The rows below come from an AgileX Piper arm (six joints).
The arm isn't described. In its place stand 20 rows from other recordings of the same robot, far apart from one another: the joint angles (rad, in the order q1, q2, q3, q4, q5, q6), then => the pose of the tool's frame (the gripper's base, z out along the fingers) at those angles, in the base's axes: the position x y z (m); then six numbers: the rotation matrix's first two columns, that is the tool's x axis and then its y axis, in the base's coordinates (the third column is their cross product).
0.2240 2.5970 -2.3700 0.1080 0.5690 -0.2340 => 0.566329, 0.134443, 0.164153, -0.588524, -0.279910, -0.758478, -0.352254, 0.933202, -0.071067
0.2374 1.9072 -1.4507 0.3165 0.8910 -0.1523 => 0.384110, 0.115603, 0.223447, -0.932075, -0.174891, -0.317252, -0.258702, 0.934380, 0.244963
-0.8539 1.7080 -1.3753 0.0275 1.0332 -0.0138 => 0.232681, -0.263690, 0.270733, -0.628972, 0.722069, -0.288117, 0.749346, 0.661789, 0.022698
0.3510 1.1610 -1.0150 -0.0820 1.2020 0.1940 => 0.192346, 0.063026, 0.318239, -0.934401, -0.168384, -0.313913, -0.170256, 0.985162, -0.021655
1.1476 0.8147 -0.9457 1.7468 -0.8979 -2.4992 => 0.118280, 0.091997, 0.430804, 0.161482, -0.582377, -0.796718, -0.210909, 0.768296, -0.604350
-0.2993 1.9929 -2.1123 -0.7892 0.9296 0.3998 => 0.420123, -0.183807, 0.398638, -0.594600, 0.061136, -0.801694, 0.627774, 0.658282, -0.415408
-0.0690 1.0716 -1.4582 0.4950 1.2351 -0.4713 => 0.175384, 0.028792, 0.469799, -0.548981, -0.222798, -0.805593, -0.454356, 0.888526, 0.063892
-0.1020 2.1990 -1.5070 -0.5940 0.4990 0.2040 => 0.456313, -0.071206, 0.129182, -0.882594, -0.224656, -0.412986, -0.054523, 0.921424, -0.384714
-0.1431 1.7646 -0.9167 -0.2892 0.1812 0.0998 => 0.338898, -0.053555, 0.162632, -0.814268, -0.068196, -0.576469, 0.023330, 0.988428, -0.149886
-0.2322 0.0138 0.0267 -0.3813 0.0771 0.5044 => 0.056371, -0.016010, 0.196914, 0.007909, 0.125300, -0.992087, 0.258922, 0.958027, 0.123062
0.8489 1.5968 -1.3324 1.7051 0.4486 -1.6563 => 0.220621, 0.309771, 0.372491, -0.135016, -0.066861, -0.988585, -0.953268, 0.280921, 0.111193
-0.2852 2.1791 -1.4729 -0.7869 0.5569 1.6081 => 0.425377, -0.160213, 0.132611, -0.161353, 0.805925, -0.569606, 0.922607, 0.328090, 0.202861
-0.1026 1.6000 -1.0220 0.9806 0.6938 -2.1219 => 0.328043, 0.014827, 0.243820, -0.015875, -0.811242, -0.584494, -0.826941, 0.339259, -0.448410
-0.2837 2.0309 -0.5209 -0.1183 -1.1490 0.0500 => 0.296275, -0.076176, 0.089429, -0.261759, 0.077748, -0.961997, 0.179192, 0.983335, 0.030714
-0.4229 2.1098 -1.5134 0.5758 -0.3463 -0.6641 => 0.444595, -0.218536, 0.223396, -0.259192, -0.007968, -0.965793, 0.541642, 0.826719, -0.152182
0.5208 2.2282 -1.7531 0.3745 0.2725 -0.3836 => 0.443200, 0.264559, 0.194203, -0.507284, -0.315911, -0.801787, -0.574692, 0.817313, 0.041574
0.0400 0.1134 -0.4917 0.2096 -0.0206 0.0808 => 0.018460, 0.000348, 0.368001, 0.436525, 0.303991, -0.846779, -0.168217, 0.952168, 0.255107
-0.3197 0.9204 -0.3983 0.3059 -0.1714 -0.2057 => 0.173174, -0.062254, 0.261068, -0.218659, 0.173210, -0.960305, 0.383567, 0.920159, 0.078631
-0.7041 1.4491 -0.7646 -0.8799 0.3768 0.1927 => 0.198016, -0.202035, 0.219924, -0.916469, 0.015697, -0.399797, 0.262519, 0.777663, -0.571248
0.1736 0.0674 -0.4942 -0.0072 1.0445 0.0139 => 0.006866, 0.000629, 0.276936, -0.500042, -0.077250, -0.862549, -0.162303, 0.986724, 0.005720
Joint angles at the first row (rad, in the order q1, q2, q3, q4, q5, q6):
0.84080, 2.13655, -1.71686, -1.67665, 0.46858, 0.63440
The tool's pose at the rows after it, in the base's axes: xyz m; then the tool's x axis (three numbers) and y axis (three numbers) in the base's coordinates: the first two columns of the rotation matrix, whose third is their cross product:
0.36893, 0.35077, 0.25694, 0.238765, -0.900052, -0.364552, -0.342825, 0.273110, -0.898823
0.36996, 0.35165, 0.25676, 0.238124, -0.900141, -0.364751, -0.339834, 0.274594, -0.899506
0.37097, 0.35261, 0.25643, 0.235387, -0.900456, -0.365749, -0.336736, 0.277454, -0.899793
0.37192, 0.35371, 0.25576, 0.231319, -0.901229, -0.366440, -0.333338, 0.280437, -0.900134
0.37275, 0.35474, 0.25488, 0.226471, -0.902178, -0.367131, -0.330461, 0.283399, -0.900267
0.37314, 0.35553, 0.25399, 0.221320, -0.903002, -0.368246, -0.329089, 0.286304, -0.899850
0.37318, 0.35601, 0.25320, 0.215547, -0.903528, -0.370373, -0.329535, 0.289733, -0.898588
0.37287, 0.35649, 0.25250, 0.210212, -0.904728, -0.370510, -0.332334, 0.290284, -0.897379
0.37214, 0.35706, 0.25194, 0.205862, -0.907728, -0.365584, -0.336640, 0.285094, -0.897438
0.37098, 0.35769, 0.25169, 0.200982, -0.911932, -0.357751, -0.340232, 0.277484, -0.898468
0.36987, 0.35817, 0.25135, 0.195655, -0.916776, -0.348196, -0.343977, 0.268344, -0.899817
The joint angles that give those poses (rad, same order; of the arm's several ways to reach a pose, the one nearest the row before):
0.84080, 2.14116, -1.72269, -1.67964, 0.47041, 0.63426
0.84079, 2.14676, -1.73076, -1.68011, 0.47260, 0.63394
0.84127, 2.15301, -1.73947, -1.67884, 0.47696, 0.63355
0.84233, 2.16010, -1.74840, -1.67719, 0.48330, 0.63326
0.84355, 2.16700, -1.75646, -1.67486, 0.49018, 0.63290
0.84503, 2.17202, -1.76170, -1.67137, 0.49661, 0.63254
0.84652, 2.17507, -1.76447, -1.66568, 0.50228, 0.63169
0.84836, 2.17696, -1.76660, -1.65349, 0.50667, 0.62289
0.85092, 2.17785, -1.76859, -1.63384, 0.51084, 0.60198
0.85458, 2.17784, -1.77039, -1.61137, 0.51766, 0.57589
0.85806, 2.17782, -1.77208, -1.58784, 0.52527, 0.54744

